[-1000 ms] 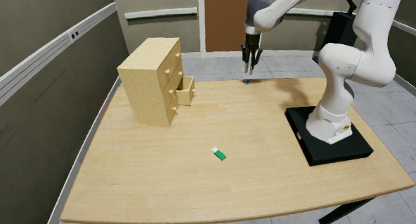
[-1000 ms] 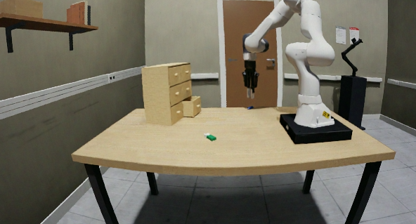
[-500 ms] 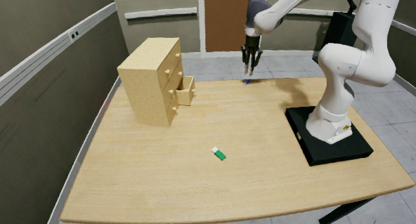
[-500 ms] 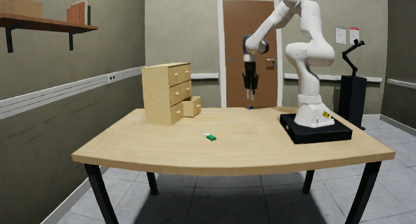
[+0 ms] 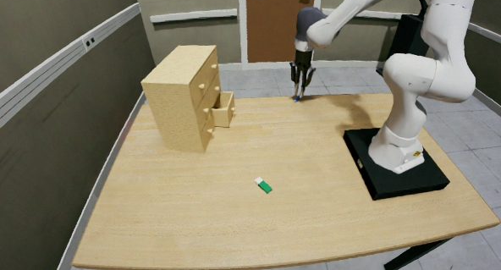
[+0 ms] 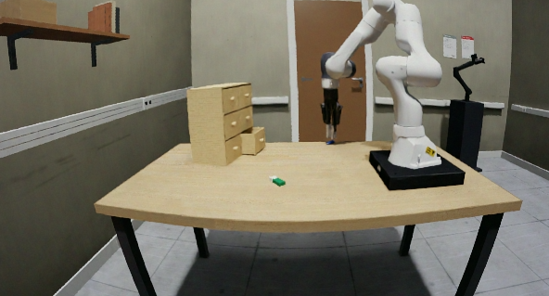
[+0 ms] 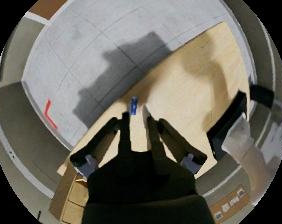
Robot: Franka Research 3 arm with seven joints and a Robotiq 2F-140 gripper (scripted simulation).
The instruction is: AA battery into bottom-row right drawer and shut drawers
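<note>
Now: the AA battery 6 cm below my hand and 1 cm to the right of it. From my hand the other things lie so: green object 47 cm to the left, 28 cm ahead, 6 cm below.
</note>
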